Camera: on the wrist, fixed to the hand. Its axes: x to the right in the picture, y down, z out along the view.
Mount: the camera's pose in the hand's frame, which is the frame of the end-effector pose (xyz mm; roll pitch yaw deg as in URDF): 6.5 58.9 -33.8 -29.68 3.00 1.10
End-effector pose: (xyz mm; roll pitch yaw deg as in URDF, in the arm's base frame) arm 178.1 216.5 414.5 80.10 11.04 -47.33
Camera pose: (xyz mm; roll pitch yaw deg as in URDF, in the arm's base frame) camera 221.1 233.9 464.5 50.99 10.46 -44.13
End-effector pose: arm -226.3 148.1 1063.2 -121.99 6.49 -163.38
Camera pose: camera -246.1 204.7 1030.6 -152.04 5.82 -166.52
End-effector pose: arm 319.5 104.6 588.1 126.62 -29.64 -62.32
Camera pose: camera 299.5 125.4 649.9 95.84 -32.30 -60.25
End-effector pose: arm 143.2 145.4 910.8 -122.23 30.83 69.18
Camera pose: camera 195.5 114.1 880.2 -153.77 30.11 65.57
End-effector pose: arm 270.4 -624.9 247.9 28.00 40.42 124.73
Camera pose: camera 212.6 -660.7 242.0 0.43 42.51 127.96
